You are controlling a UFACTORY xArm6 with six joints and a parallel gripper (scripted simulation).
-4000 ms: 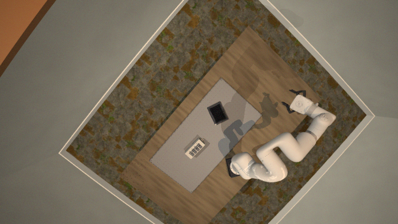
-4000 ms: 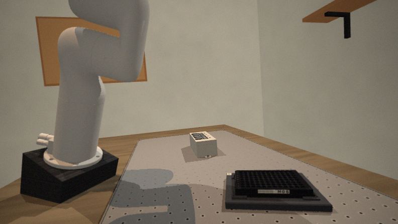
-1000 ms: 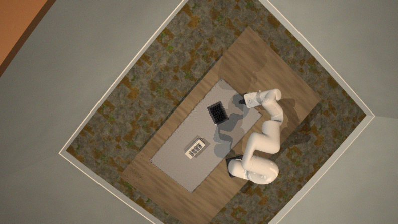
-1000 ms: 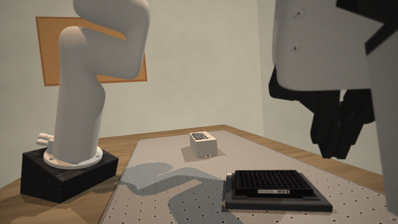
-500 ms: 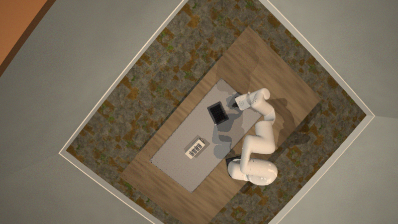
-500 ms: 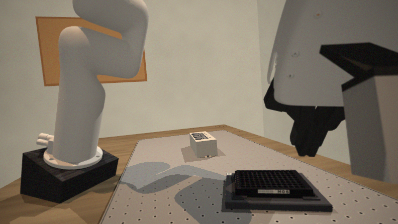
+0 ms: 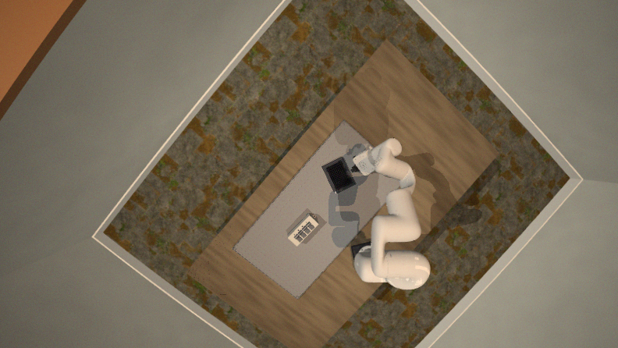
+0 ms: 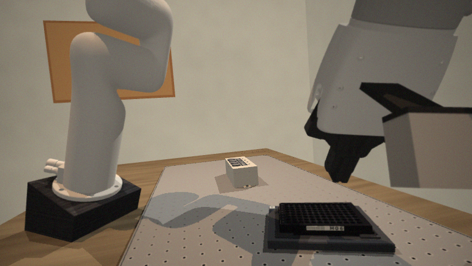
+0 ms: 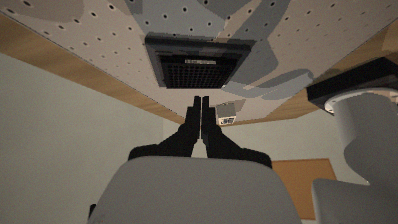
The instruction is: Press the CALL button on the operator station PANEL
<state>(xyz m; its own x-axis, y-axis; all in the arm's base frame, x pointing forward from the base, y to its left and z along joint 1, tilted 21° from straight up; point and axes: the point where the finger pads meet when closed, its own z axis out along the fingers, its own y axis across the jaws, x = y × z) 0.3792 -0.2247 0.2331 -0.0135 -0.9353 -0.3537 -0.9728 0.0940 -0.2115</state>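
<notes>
Now: hand 100 mm above the black 96-well plate M06, 80 mm to the right of it and 10 mm short of it. The rest, counted from my hand: dark plate nest N1 (120 mm below, 80 mm to the left, 10 mm ahead).
</notes>
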